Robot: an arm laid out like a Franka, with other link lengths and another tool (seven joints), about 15 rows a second.
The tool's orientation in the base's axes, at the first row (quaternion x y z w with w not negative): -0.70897, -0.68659, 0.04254, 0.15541
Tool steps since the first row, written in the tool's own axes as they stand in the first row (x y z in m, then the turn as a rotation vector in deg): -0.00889, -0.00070, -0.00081, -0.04, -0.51, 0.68; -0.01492, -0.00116, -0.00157, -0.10, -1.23, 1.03; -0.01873, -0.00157, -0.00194, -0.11, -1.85, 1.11; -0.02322, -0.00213, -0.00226, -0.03, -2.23, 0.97; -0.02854, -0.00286, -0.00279, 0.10, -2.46, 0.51; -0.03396, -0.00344, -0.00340, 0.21, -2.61, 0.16; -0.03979, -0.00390, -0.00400, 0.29, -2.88, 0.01; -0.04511, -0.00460, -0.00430, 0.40, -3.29, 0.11; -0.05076, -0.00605, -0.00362, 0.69, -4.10, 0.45; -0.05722, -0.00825, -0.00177, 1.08, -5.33, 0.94; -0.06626, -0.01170, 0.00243, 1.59, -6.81, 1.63; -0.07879, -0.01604, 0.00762, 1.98, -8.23, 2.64; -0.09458, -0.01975, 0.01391, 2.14, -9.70, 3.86
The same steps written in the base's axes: -0.00093, -0.00890, -0.00040, -0.68, 0.08, -0.51; -0.00148, -0.01497, -0.00047, -1.47, 0.08, -0.65; -0.00198, -0.01878, -0.00059, -2.09, 0.09, -0.55; -0.00267, -0.02326, -0.00082, -2.41, 0.15, -0.30; -0.00351, -0.02859, -0.00093, -2.50, 0.20, 0.22; -0.00419, -0.03403, -0.00102, -2.54, 0.26, 0.61; -0.00478, -0.03988, -0.00121, -2.75, 0.31, 0.84; -0.00566, -0.04517, -0.00155, -3.17, 0.44, 0.87; -0.00754, -0.05062, -0.00265, -4.02, 0.79, 0.82; -0.01050, -0.05668, -0.00478, -5.32, 1.27, 0.76; -0.01545, -0.06489, -0.00919, -6.90, 1.89, 0.60; -0.02171, -0.07637, -0.01481, -8.52, 2.45, 0.09; -0.02784, -0.09090, -0.02216, -10.26, 2.82, -0.63
